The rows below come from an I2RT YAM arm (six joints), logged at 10 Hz.
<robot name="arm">
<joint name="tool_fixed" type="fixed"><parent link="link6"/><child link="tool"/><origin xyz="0 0 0" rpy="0 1.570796 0"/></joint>
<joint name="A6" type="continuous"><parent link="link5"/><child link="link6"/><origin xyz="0.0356 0 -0.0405"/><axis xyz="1 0 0"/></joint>
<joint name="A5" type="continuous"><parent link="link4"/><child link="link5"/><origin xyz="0.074 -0.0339 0.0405"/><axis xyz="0 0 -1"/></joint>
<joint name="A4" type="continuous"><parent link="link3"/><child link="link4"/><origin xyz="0.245 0.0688 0.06"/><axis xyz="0 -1 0"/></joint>
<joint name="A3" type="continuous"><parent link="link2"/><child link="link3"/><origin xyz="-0.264 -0.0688 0"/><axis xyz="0 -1 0"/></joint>
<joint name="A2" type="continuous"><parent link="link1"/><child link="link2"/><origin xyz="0.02 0.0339 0.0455"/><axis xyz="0 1 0"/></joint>
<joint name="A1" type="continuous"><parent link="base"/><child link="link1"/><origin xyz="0 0 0.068"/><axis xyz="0 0 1"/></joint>
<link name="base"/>
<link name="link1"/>
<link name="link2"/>
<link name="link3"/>
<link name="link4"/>
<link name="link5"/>
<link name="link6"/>
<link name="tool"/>
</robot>
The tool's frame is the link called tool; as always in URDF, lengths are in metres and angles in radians. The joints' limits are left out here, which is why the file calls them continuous.
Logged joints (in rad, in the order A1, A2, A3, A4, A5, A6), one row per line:
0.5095 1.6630 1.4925 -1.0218 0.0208 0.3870
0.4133 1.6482 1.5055 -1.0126 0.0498 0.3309
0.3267 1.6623 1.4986 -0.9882 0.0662 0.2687
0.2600 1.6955 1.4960 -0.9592 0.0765 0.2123
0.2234 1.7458 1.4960 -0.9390 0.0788 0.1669
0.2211 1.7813 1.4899 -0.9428 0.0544 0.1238
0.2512 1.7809 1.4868 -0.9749 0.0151 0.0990
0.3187 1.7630 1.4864 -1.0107 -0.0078 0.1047
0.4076 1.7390 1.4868 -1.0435 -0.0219 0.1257
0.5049 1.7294 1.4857 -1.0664 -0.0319 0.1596
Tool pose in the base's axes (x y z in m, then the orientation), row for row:
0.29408 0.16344 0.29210 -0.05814 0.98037 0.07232 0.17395
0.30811 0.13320 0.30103 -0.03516 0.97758 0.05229 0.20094
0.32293 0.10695 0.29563 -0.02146 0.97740 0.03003 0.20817
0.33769 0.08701 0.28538 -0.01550 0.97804 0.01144 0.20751
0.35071 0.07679 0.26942 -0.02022 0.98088 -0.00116 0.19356
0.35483 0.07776 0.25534 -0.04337 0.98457 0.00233 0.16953
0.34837 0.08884 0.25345 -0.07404 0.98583 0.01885 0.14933
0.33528 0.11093 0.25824 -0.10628 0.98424 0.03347 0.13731
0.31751 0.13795 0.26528 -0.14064 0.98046 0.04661 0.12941
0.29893 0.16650 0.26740 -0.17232 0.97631 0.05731 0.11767
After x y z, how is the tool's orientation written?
As a quaternion, x y z w.
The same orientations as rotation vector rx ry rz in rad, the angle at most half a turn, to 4 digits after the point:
-0.1648 2.7795 0.2050
-0.0982 2.7313 0.1461
-0.0597 2.7202 0.0836
-0.0432 2.7230 0.0319
-0.0567 2.7514 -0.0033
-0.1233 2.7982 0.0066
-0.2128 2.8333 0.0542
-0.3075 2.8479 0.0968
-0.4088 2.8497 0.1355
-0.5042 2.8567 0.1677

